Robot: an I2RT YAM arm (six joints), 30 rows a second.
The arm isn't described. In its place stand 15 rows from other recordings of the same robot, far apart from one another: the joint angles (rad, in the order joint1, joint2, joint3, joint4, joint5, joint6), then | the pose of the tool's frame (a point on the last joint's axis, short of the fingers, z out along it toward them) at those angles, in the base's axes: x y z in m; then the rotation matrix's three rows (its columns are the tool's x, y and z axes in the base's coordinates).
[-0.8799 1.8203 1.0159 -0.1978 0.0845 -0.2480] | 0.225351, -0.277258, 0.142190; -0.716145, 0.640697, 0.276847; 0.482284, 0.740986, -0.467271; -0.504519, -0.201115, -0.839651
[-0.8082 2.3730 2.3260 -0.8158 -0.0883 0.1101] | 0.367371, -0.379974, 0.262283; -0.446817, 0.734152, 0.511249; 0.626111, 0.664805, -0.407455; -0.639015, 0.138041, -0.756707
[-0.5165 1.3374 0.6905 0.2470 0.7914 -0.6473] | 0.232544, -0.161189, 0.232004; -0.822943, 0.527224, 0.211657; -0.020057, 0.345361, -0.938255; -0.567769, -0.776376, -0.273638
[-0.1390 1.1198 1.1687 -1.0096 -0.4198 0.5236] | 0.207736, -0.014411, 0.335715; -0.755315, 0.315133, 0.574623; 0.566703, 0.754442, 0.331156; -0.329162, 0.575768, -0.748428
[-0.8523 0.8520 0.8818 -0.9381 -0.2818 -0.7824] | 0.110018, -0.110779, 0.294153; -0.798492, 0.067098, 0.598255; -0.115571, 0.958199, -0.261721; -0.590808, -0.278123, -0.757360
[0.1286 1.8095 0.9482 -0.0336 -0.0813 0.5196] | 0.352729, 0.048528, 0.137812; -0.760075, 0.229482, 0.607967; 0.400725, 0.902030, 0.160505; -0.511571, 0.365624, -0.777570
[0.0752 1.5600 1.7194 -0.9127 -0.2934 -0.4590] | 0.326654, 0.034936, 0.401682; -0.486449, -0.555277, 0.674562; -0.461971, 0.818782, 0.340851; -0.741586, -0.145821, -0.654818
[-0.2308 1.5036 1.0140 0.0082 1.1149 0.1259] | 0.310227, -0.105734, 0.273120; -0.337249, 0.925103, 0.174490; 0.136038, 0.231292, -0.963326; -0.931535, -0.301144, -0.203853
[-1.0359 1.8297 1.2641 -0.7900 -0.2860 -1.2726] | 0.186893, -0.295722, 0.182399; -0.905905, -0.242546, 0.347142; -0.270075, 0.962293, -0.032440; -0.326184, -0.123142, -0.937251
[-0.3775 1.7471 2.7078 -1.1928 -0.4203 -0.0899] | 0.248111, -0.082754, 0.584087; -0.210034, -0.051681, 0.976327; -0.004892, 0.998645, 0.051810; -0.977682, 0.006106, -0.210002
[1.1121 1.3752 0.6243 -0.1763 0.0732 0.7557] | 0.115001, 0.226998, 0.161573; -0.857717, -0.393762, 0.330565; -0.192181, 0.841918, 0.504223; -0.476852, 0.368953, -0.797801
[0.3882 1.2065 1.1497 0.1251 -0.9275 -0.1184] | 0.238276, 0.128218, 0.412678; 0.176824, -0.951688, 0.251044; -0.004238, 0.254325, 0.967110; -0.984233, -0.172072, 0.040937
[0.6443 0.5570 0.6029 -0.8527 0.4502 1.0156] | 0.098260, 0.054443, 0.247664; -0.559337, 0.332413, 0.759371; 0.536777, 0.843317, 0.026218; -0.631675, 0.422278, -0.650129
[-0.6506 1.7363 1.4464 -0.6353 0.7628 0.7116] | 0.283839, -0.246957, 0.281693; 0.020625, 0.997164, -0.072381; 0.577588, -0.070977, -0.813237; -0.816068, -0.025034, -0.577413
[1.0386 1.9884 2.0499 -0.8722 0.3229 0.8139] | 0.234100, 0.375279, 0.351657; -0.765938, -0.217585, 0.604976; 0.057931, 0.913805, 0.402001; -0.640299, 0.342955, -0.687313
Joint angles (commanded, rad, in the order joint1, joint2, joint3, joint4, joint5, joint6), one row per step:
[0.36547 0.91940 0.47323 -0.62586 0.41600 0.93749]
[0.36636 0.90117 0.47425 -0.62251 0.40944 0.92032]
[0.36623 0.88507 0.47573 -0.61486 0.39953 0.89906]
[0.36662 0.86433 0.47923 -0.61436 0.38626 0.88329]
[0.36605 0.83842 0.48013 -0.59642 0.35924 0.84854]
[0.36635 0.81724 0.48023 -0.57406 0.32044 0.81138]
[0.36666 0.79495 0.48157 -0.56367 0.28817 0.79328]
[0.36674 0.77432 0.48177 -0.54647 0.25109 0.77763]
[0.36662 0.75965 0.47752 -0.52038 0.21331 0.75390]
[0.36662 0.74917 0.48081 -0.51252 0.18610 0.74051]
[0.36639 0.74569 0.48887 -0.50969 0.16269 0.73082]
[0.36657 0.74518 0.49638 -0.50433 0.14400 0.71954]
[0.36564 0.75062 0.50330 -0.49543 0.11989 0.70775]
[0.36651 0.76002 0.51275 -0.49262 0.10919 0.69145]
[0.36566 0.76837 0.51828 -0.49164 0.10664 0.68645]
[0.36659 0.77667 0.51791 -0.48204 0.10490 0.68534]
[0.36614 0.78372 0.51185 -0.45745 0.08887 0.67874]
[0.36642 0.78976 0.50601 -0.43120 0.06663 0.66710]
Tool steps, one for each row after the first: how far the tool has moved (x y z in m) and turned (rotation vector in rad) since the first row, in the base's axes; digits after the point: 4 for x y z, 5 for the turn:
[-0.0008 0.0001 0.0029 0.00380 -0.01537 0.01782]
[-0.0010 0.0003 0.0059 0.00854 -0.03162 0.03955]
[-0.0020 0.0005 0.0096 0.01852 -0.04793 0.05924]
[-0.0024 0.0012 0.0142 0.03416 -0.07643 0.10050]
[-0.0024 0.0026 0.0182 0.05566 -0.10209 0.15169]
[-0.0034 0.0035 0.0221 0.07937 -0.12449 0.18507]
[-0.0041 0.0046 0.0259 0.10834 -0.15086 0.22001]
[-0.0040 0.0060 0.0282 0.13106 -0.17573 0.26219]
[-0.0043 0.0069 0.0312 0.14796 -0.19011 0.29013]
[-0.0040 0.0079 0.0345 0.16235 -0.19884 0.31263]
[-0.0033 0.0089 0.0374 0.17172 -0.20765 0.33389]
[-0.0018 0.0102 0.0396 0.18384 -0.21282 0.35790]
[-0.0002 0.0113 0.0416 0.18159 -0.21298 0.37813]
[0.0011 0.0118 0.0423 0.17974 -0.21059 0.38261]
[0.0025 0.0126 0.0417 0.18056 -0.21109 0.38555]
[0.0043 0.0138 0.0407 0.19003 -0.21950 0.40113]
[0.0059 0.0153 0.0399 0.20107 -0.22972 0.42559]

